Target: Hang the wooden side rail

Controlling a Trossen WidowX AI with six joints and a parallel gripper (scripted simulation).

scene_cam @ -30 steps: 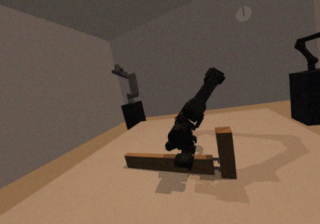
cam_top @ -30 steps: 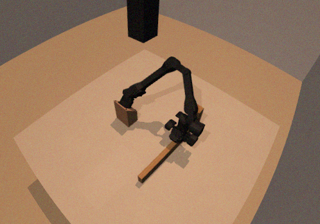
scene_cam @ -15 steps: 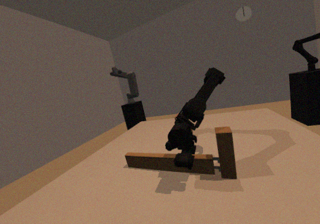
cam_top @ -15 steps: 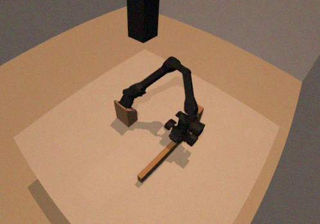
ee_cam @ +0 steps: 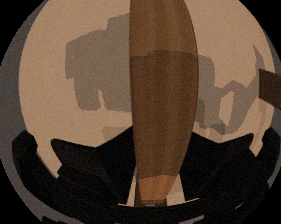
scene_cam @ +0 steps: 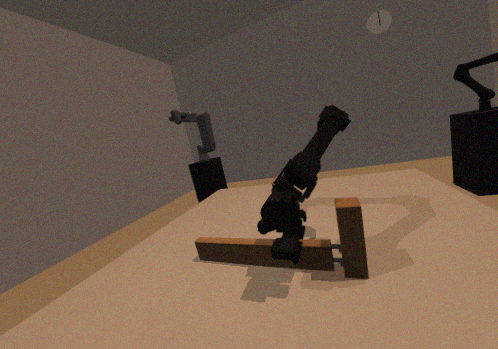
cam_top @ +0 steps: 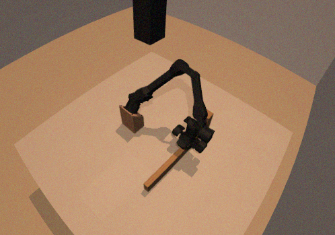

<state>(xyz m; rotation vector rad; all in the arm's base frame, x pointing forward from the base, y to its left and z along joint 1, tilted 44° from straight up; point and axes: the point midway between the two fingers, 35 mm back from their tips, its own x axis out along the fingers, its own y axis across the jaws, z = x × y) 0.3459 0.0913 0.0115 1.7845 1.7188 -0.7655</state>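
Now: the headboard post 140 mm to the left of my gripper tip, 60 mm above it and 10 mm ahead of it.
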